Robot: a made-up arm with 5 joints.
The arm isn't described. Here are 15 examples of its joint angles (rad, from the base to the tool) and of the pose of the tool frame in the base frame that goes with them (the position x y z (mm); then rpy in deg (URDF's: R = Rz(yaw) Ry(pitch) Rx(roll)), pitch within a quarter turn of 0, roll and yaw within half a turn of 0).
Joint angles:
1: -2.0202 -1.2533 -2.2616 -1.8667 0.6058
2: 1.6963 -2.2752 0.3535 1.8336 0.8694
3: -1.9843 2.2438 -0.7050 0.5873 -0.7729
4: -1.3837 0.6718 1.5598 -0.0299 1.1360
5: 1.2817 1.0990 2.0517 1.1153 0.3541
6: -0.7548 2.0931 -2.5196 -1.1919 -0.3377
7: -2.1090 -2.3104 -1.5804 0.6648 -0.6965
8: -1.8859 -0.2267 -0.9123 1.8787 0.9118
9: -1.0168 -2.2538 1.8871 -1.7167 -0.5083
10: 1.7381 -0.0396 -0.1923 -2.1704 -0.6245
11: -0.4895 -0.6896 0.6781 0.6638 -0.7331
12: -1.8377 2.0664 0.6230 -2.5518 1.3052
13: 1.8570 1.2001 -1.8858 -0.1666 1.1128
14: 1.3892 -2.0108 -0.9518 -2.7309 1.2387
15: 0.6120 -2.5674 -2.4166 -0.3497 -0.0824
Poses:
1: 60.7 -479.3 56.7 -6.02 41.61 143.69
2: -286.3 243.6 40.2 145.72 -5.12 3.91
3: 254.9 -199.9 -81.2 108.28 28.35 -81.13
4: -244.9 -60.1 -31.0 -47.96 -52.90 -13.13
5: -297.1 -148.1 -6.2 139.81 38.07 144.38
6: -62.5 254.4 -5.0 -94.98 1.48 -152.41
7: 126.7 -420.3 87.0 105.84 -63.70 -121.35
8: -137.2 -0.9 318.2 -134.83 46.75 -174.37
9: 104.7 -317.1 -12.4 20.70 -11.06 -140.93
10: -231.1 -323.2 -134.8 107.02 62.02 -128.85
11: -292.7 -131.9 40.6 -66.02 49.36 -78.42
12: 101.1 51.6 -199.2 -144.95 -74.58 161.38
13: -97.4 -201.8 -332.3 37.09 -46.51 64.67
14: -352.4 330.2 -154.6 78.28 -42.93 -19.46
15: 79.6 264.7 -97.1 7.43 32.60 -139.34
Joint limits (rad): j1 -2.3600..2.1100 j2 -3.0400..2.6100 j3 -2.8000..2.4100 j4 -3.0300..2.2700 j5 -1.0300..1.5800
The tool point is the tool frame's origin. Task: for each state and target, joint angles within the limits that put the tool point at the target. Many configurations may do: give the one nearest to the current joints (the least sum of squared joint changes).
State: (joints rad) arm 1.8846 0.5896 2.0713 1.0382 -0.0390
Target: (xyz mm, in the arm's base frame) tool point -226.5 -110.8 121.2
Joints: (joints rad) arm 2.1100 0.7820 1.3647 1.5373 -0.1652
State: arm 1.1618 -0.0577 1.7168 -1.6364 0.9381
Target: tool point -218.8 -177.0 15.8
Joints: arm 1.0607 0.4246 1.4793 -0.9788 0.9001
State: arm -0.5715 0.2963 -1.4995 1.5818 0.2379
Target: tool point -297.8 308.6 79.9
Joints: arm -0.1723 -0.2676 -1.7078 2.0174 0.1719
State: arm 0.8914 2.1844 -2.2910 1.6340 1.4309
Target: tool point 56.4 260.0 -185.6
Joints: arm 0.4413 1.7803 -1.4956 1.2190 1.4637
